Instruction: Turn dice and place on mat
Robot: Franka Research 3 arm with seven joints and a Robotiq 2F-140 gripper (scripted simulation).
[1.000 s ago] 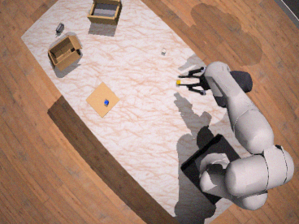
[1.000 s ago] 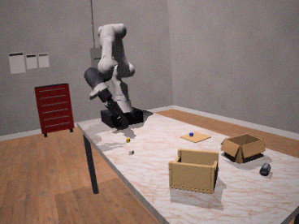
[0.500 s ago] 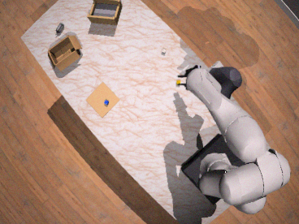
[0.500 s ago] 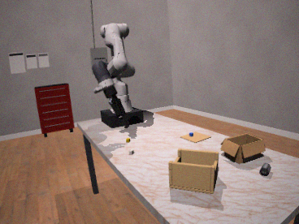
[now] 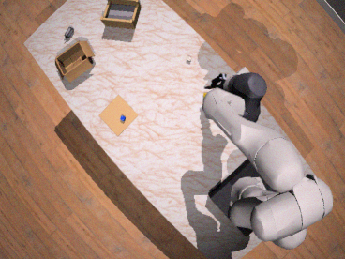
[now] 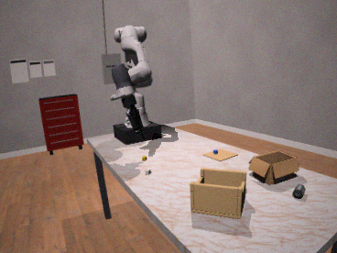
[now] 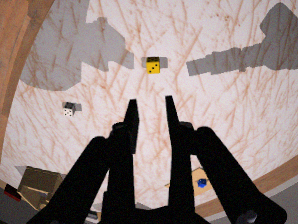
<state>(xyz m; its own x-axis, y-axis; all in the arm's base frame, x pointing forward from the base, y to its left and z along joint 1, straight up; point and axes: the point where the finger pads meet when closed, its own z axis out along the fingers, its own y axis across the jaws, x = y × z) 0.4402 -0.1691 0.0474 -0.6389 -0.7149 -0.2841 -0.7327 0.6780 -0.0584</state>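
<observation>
The yellow die is 130 mm below my hand and 10 mm ahead of it. Also, from my hand: white die (190 mm ahead, 130 mm below, 60 mm to the right); then blue die (360 mm to the left, 190 mm ahead, 130 mm below); then tan mat (370 mm to the left, 220 mm ahead, 140 mm below).
</observation>
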